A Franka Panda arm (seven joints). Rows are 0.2 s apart.
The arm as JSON. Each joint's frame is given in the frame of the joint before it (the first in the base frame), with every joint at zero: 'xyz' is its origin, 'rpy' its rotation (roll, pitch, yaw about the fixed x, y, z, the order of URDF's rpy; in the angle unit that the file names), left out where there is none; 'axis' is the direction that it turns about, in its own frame. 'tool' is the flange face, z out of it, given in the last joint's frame.
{
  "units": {
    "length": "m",
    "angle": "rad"
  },
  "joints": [
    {
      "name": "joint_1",
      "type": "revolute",
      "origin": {
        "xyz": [
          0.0,
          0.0,
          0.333
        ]
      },
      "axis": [
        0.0,
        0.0,
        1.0
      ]
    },
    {
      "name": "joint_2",
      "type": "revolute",
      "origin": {
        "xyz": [
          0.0,
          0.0,
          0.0
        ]
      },
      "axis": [
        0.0,
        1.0,
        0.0
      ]
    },
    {
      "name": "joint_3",
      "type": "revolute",
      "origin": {
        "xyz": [
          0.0,
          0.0,
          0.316
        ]
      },
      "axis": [
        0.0,
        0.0,
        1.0
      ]
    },
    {
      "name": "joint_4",
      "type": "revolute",
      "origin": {
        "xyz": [
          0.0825,
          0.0,
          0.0
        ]
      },
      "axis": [
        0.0,
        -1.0,
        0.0
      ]
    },
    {
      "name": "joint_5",
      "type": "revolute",
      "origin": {
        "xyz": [
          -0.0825,
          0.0,
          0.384
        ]
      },
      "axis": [
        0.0,
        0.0,
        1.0
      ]
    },
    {
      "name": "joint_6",
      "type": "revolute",
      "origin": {
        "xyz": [
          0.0,
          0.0,
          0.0
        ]
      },
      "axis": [
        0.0,
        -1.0,
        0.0
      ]
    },
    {
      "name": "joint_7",
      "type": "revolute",
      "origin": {
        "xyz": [
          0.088,
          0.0,
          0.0
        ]
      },
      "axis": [
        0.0,
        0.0,
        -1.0
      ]
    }
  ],
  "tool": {
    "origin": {
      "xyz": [
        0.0,
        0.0,
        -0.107
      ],
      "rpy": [
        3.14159,
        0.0,
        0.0
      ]
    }
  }
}
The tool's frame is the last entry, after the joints.
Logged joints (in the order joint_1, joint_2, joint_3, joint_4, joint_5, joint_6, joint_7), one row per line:
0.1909 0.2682 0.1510 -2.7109 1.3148 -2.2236 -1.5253
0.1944 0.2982 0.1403 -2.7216 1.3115 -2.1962 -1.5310
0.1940 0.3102 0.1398 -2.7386 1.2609 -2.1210 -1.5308
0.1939 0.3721 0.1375 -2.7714 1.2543 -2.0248 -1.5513
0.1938 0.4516 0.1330 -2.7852 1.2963 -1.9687 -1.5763
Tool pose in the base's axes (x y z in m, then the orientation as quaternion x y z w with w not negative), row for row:
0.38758 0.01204 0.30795 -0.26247 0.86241 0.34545 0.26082
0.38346 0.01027 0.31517 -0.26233 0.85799 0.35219 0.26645
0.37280 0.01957 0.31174 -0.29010 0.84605 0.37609 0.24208
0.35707 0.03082 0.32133 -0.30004 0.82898 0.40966 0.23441
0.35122 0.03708 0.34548 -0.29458 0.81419 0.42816 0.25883
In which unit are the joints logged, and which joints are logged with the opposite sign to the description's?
The joints are logged in radians. Opposite sign: joint_1, joint_2, joint_6, joint_7.
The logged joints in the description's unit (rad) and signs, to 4 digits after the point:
-0.1909 -0.2682 0.1510 -2.7109 1.3148 2.2236 1.5253
-0.1944 -0.2982 0.1403 -2.7216 1.3115 2.1962 1.5310
-0.1940 -0.3102 0.1398 -2.7386 1.2609 2.1210 1.5308
-0.1939 -0.3721 0.1375 -2.7714 1.2543 2.0248 1.5513
-0.1938 -0.4516 0.1330 -2.7852 1.2963 1.9687 1.5763

